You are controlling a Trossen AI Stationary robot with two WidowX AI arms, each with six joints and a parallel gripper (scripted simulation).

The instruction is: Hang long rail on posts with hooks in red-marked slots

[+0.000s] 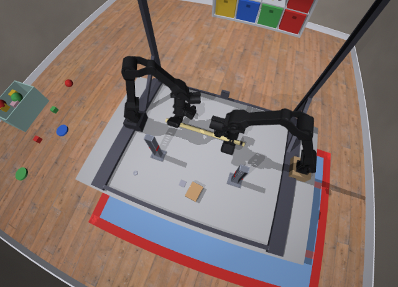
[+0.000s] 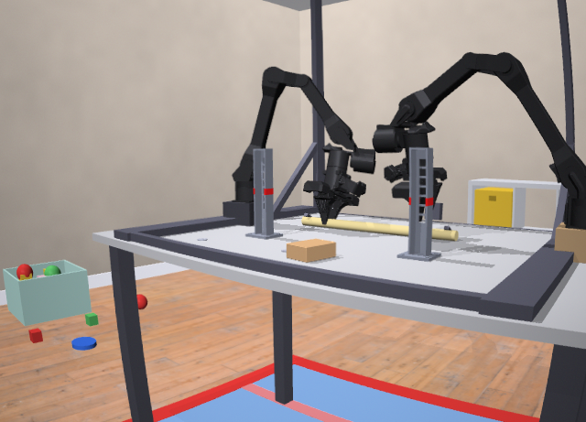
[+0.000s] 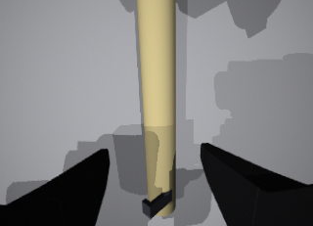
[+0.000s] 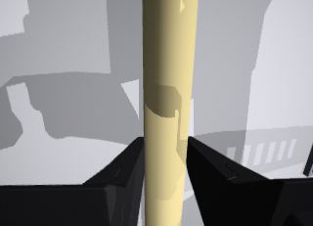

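Right now my left hand is 150 mm to the left of the long pale yellow rail, 60 mm above it and 20 mm past it. Round my left hand: tan box 300 mm ahead, 100 mm to the right, 70 mm below.
Now: the long pale yellow rail 20 mm ahead of my right hand, 150 mm to the left of it and 20 mm below it. The rest, counted from my right hand: tan box: 340 mm ahead, 200 mm to the left, 30 mm below.
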